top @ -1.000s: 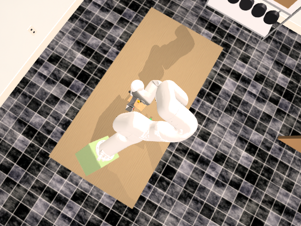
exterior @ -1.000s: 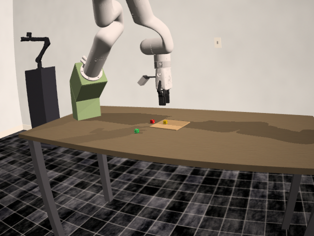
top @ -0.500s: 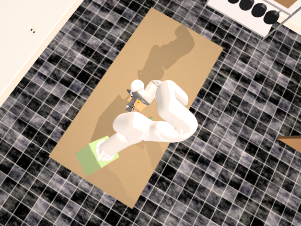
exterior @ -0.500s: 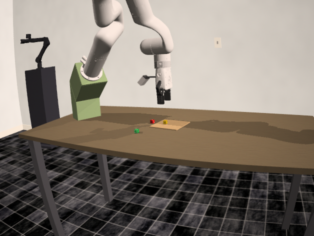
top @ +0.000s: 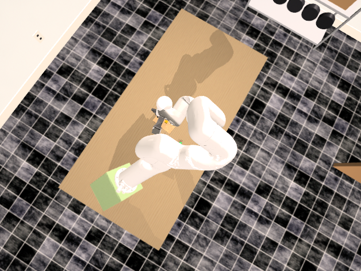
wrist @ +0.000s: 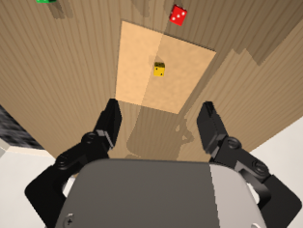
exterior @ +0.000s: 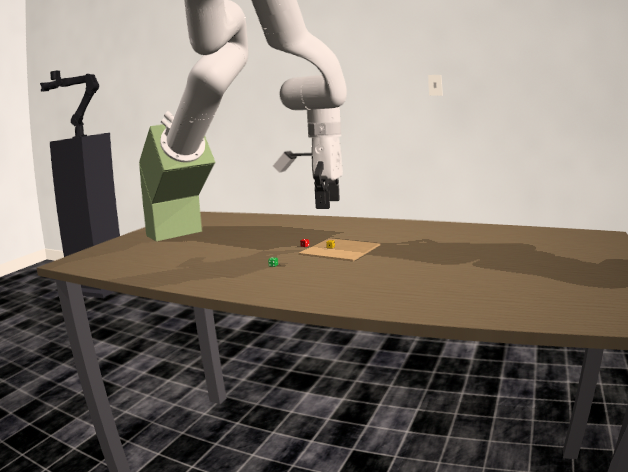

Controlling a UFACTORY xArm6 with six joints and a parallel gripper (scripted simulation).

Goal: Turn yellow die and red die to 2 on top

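The red die is 110 mm below my hand, 70 mm behind it and 20 mm to the left of it. The rest, counted from my hand: green die: 140 mm to the right, 110 mm below, 90 mm behind; tan mat: 110 mm below, 30 mm ahead; yellow die: 100 mm below.
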